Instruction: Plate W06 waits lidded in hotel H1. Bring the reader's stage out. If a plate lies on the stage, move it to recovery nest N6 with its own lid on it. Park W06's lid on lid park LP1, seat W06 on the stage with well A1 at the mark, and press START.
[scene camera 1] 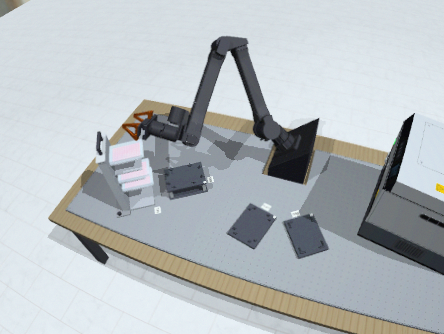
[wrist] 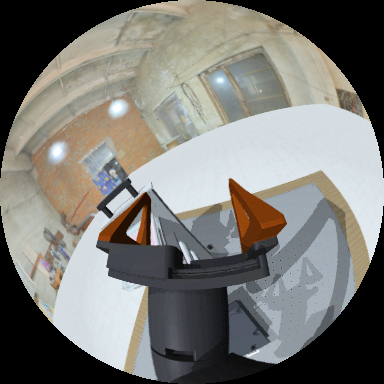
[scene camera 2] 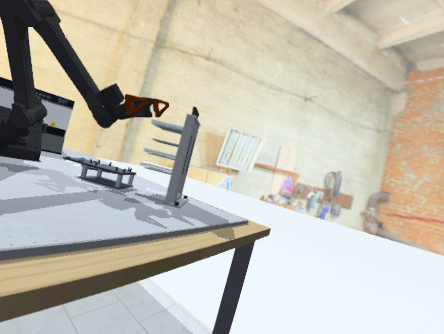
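Pixels of known places: gripper, fingertip midpoint: [scene camera 1: 128,120] [wrist: 186,188] [scene camera 2: 158,103]; arm's base, origin of the base link: [scene camera 1: 288,146] [scene camera 2: 15,132].
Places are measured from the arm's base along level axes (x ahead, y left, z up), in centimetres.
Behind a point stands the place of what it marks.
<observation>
The hotel [scene camera 1: 114,186] {y -53.7, x 49.0, z 7.4 cm} [scene camera 2: 183,162] {y -63.2, x 39.2, z 5.3 cm} [wrist: 176,226] {y -60.5, x 37.8, z 11.3 cm} is a grey post with shelves and a black top handle, at the table's far left in scene camera 1. A pink-and-white plate [scene camera 1: 126,152] {y -50.7, x 39.6, z 17.8 cm} sits on its top shelf, with more plates [scene camera 1: 137,184] {y -49.5, x 41.7, z 1.8 cm} below; their names and lids cannot be made out. My gripper [scene camera 1: 129,120] {y -56.8, x 28.0, z 22.0 cm} [scene camera 2: 148,106] [wrist: 186,188] {y -56.8, x 28.0, z 22.0 cm} is open and empty, above shelf height beside the hotel's top. The reader [scene camera 1: 400,205] {y 44.0, x 28.0, z 16.2 cm} [scene camera 2: 60,120] {y 37.4, x 22.0, z 11.2 cm} stands at the right in scene camera 1; its stage does not show outside it.
A raised dark nest [scene camera 1: 185,175] {y -36.2, x 27.0, z -3.6 cm} [scene camera 2: 107,167] {y -37.5, x 25.7, z -3.6 cm} stands beside the hotel. Two low dark pads [scene camera 1: 251,225] {y -3.5, x 36.8, z -8.6 cm} [scene camera 1: 306,236] {y 17.6, x 34.4, z -8.5 cm} lie mid-table; their labels are unreadable. The arm's black base [scene camera 1: 292,162] {y 4.0, x 9.4, z 1.5 cm} stands near the table's back edge, between hotel and reader.
</observation>
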